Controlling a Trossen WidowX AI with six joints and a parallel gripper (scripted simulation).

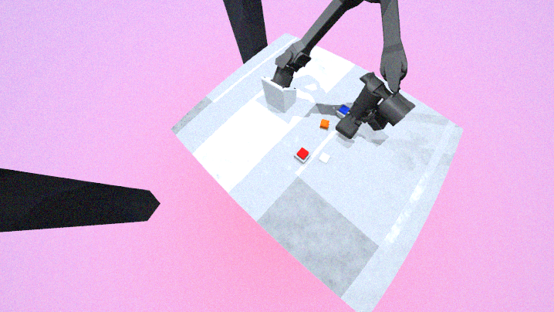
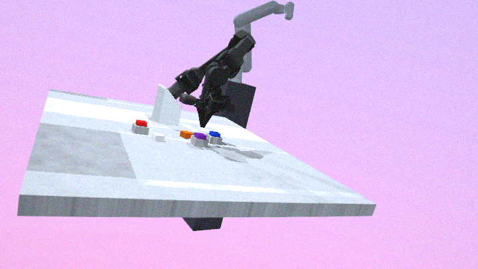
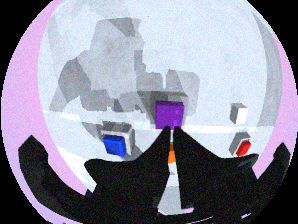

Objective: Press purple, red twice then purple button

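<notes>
Right now my gripper tip is 30 mm above the purple button. From my gripper tip the other things lie so: white block: 20 mm behind, 140 mm to the right, 50 mm below; orange block: 90 mm behind, 10 mm to the right, 50 mm below; blue button: 50 mm behind, 90 mm to the left, 30 mm below.
</notes>
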